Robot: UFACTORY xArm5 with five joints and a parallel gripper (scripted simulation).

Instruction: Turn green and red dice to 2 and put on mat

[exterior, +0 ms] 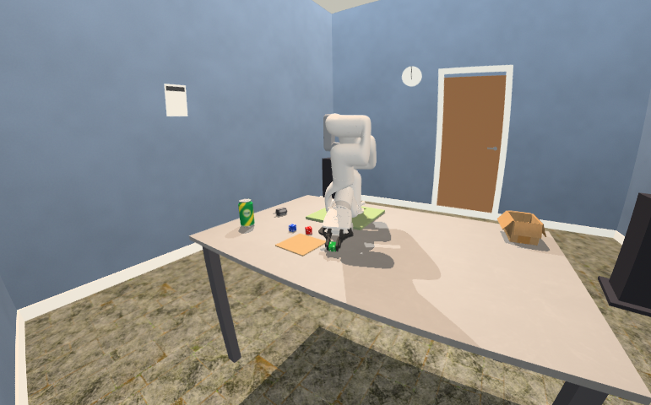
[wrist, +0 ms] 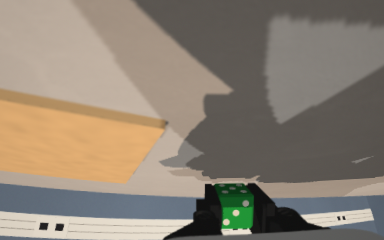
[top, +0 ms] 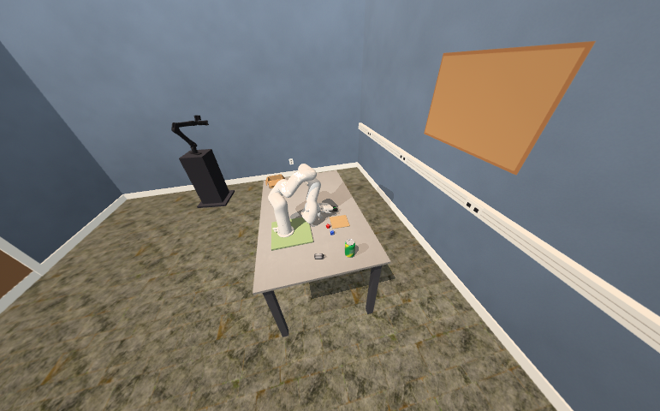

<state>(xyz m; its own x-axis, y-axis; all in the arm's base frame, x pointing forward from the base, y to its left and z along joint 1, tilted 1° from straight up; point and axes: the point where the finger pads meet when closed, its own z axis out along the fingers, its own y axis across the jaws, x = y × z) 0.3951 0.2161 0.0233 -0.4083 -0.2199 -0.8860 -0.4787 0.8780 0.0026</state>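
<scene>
Right now the mat is 3 cm ahead of my hand, 14 cm to the right of it and 3 cm below it. Round my hand: blue die (4 cm behind, 27 cm to the right, 2 cm below); then green die (1 cm ahead, 1 cm below); then red die (7 cm behind, 19 cm to the right, 2 cm below).
</scene>
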